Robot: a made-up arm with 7 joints.
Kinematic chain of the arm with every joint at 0, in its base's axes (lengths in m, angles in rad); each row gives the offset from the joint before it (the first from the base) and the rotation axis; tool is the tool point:
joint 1: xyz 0 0.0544 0 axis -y
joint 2: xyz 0 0.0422 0 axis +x
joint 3: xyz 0 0 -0.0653 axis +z
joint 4: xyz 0 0 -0.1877 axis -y
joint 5: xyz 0 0 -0.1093 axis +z
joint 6: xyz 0 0 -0.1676 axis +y
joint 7: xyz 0 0 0 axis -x
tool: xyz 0 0 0
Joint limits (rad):
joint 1: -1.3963..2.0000
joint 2: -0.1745..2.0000
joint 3: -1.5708..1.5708
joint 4: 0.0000..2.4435
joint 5: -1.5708..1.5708
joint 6: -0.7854..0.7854
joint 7: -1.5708..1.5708
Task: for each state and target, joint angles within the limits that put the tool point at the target. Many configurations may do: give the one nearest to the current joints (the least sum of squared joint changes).
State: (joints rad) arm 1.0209 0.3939 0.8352 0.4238 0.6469 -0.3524 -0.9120
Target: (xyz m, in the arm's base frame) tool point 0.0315 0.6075 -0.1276
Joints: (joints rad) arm 0.1046 1.2284 1.2179 0.1892 0.6469 -0.3524 -0.9120
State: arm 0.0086 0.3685 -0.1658 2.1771 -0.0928 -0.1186 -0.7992
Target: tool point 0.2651 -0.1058 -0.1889
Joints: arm 0.1819 -0.1745 -0.6112 1.5262 -0.0928 -0.1186 -0.7992
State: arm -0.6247 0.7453 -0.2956 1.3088 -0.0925 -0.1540 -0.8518
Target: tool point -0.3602 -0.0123 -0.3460
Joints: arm -1.0466 -0.0696 -0.5607 0.5336 -0.0925 -0.1540 -0.8518
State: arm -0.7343 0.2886 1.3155 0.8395 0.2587 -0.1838 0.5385
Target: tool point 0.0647 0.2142 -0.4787
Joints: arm -0.0603 -0.0772 1.0249 0.7075 0.2587 -0.1838 0.5385
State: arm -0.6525 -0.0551 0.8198 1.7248 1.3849 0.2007 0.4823
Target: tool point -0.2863 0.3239 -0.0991
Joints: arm -1.3521 -0.1689 1.4454 1.5510 1.3849 0.2007 0.4823
